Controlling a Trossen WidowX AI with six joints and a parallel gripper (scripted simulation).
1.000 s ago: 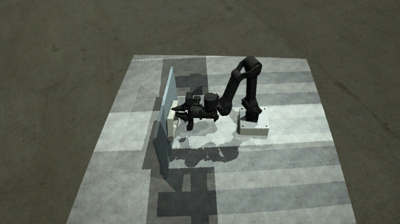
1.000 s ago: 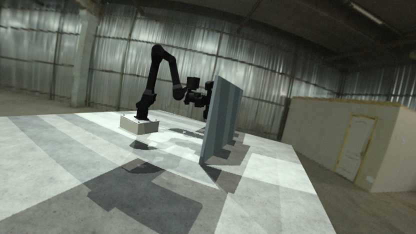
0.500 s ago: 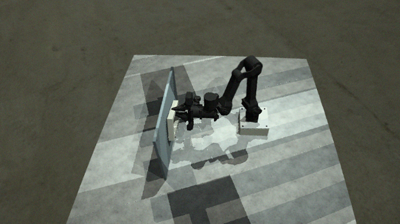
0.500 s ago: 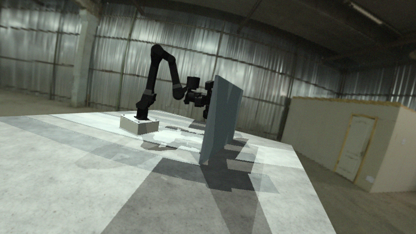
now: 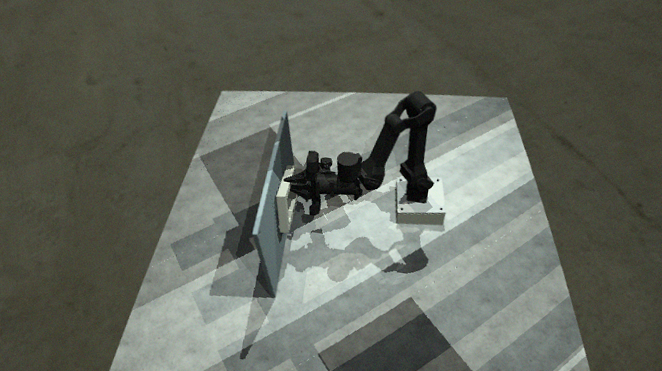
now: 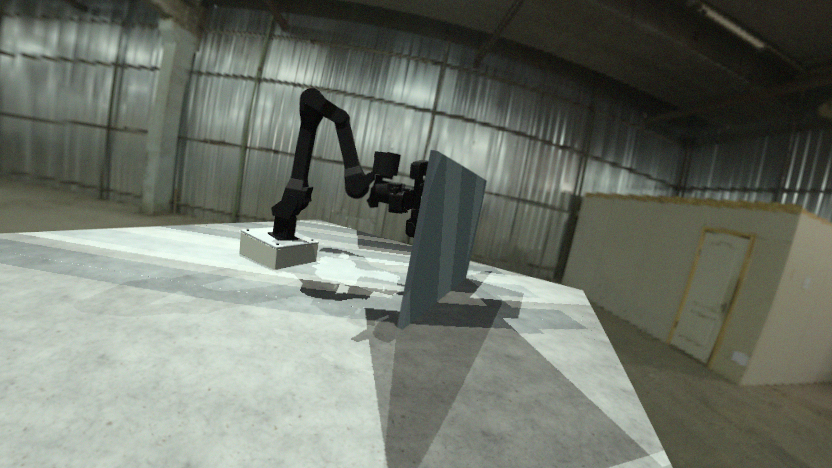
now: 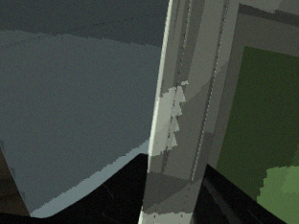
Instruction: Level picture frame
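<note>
The picture frame is 50 mm below my gripper tip and 10 mm to the left of it. Round my gripper tip: grey-blue wall panel 70 mm below, 20 mm to the left, 10 mm ahead.
</note>
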